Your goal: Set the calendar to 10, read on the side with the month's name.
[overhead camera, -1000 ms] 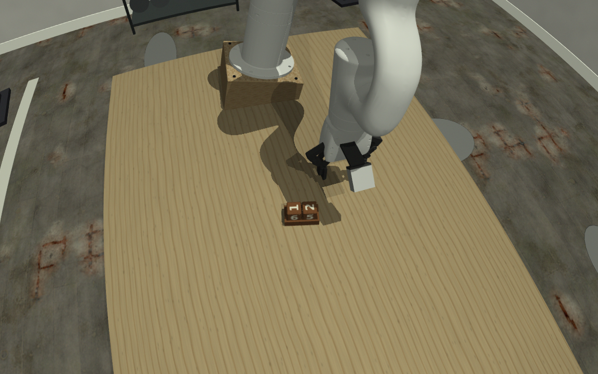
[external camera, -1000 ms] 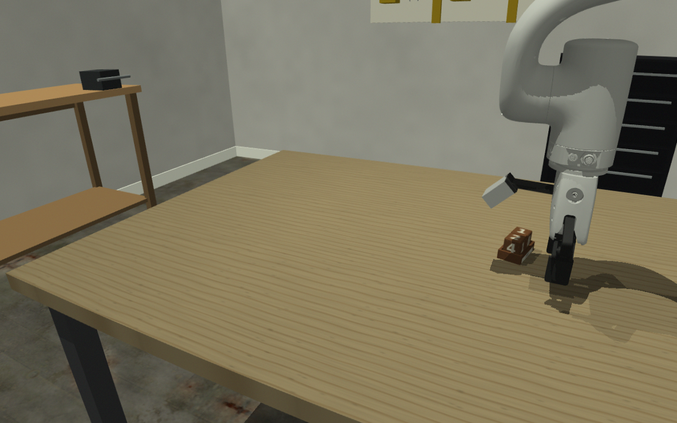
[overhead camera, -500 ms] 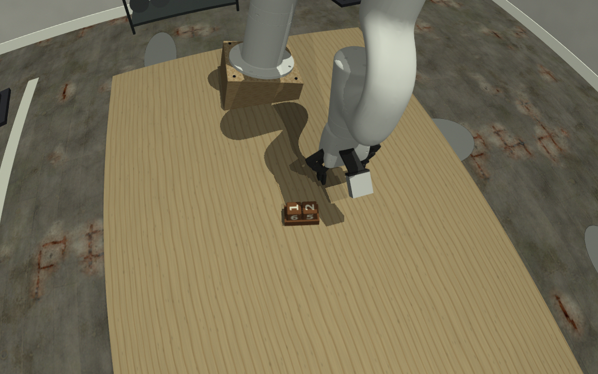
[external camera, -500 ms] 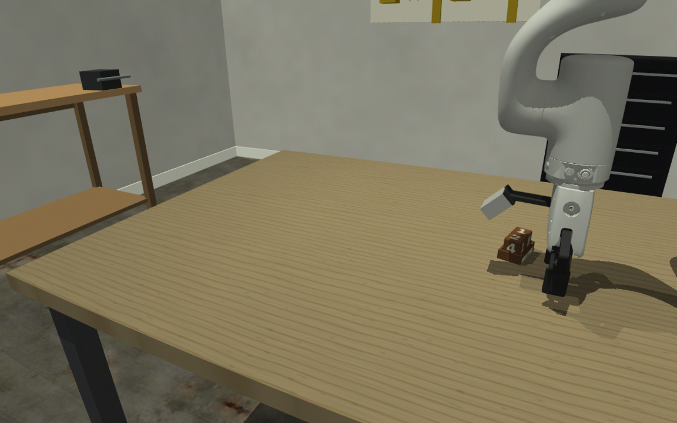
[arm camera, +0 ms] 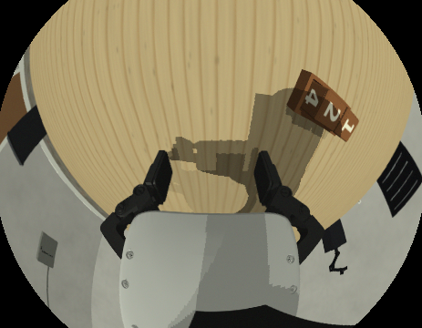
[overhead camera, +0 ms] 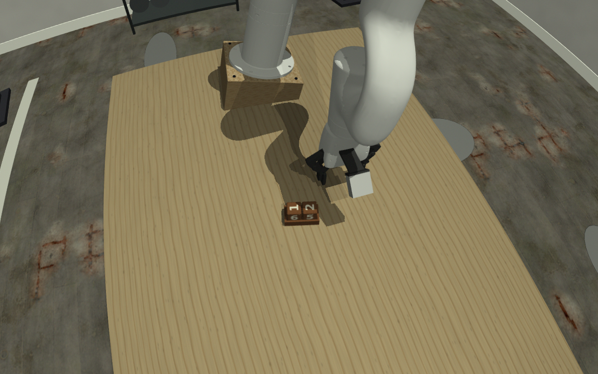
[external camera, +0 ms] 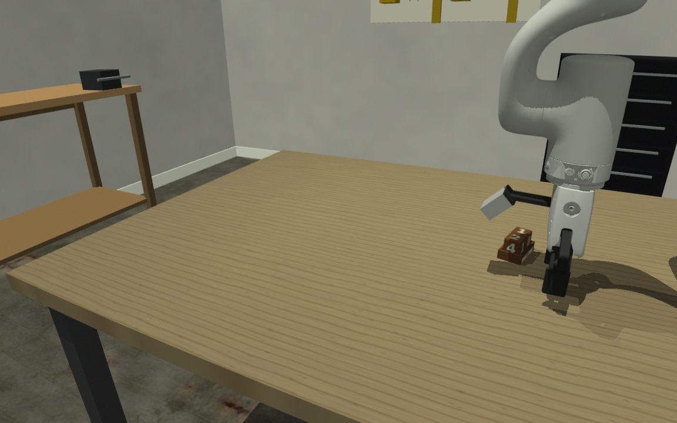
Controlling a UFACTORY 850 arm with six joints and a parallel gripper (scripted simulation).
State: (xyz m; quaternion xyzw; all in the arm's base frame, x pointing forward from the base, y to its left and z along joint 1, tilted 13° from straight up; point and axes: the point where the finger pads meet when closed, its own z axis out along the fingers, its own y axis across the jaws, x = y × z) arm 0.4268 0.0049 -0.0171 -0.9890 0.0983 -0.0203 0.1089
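The small brown tray lies 12 cm to the right of my hand, 4 cm ahead of it and 3 cm below it.
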